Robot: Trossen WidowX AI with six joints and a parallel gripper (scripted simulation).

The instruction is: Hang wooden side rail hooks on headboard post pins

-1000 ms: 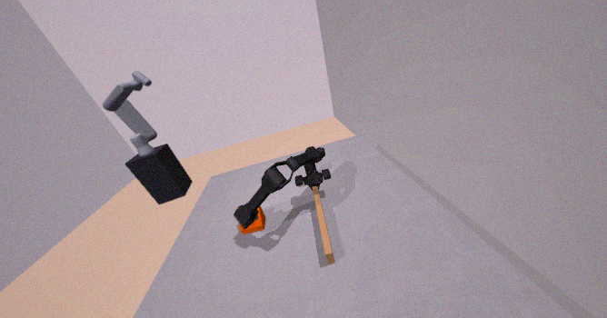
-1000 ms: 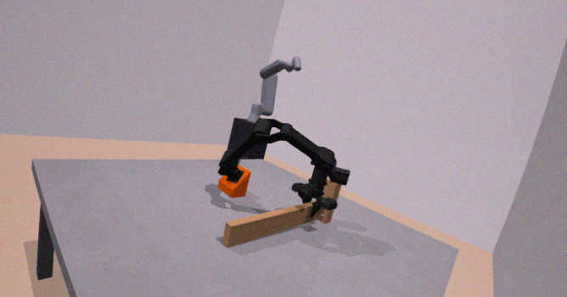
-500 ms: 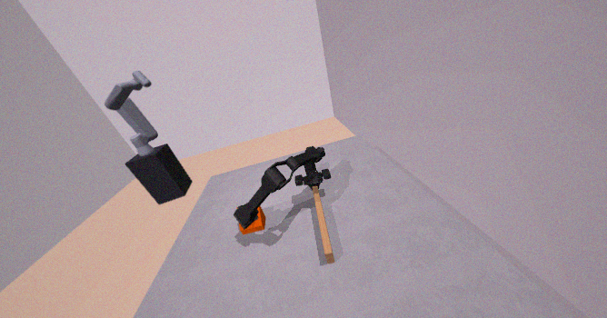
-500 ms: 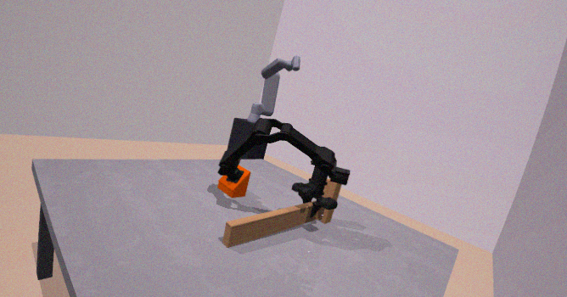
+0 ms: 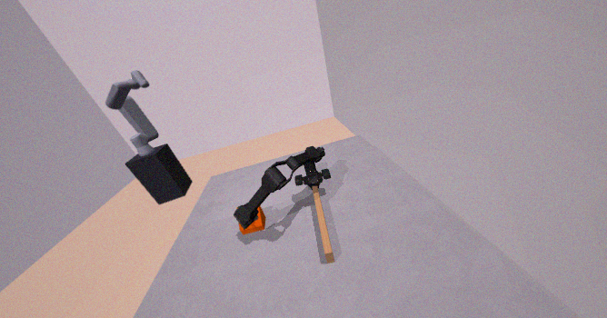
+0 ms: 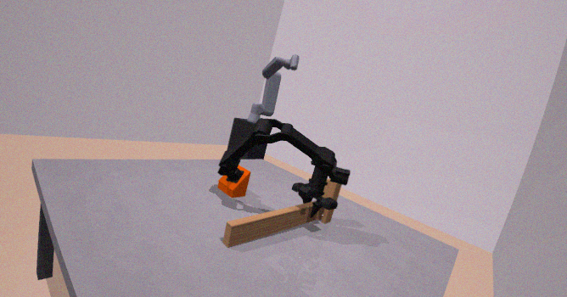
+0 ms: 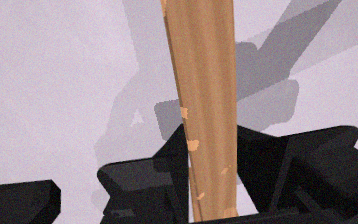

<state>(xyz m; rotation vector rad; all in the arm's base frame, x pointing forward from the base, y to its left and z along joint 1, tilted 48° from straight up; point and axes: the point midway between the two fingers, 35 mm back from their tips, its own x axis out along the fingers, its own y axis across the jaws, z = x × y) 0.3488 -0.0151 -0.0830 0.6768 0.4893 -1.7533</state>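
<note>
The wooden headboard post is 120 mm to the left of my gripper tip, 40 mm above it and 20 mm ahead of it.
</note>
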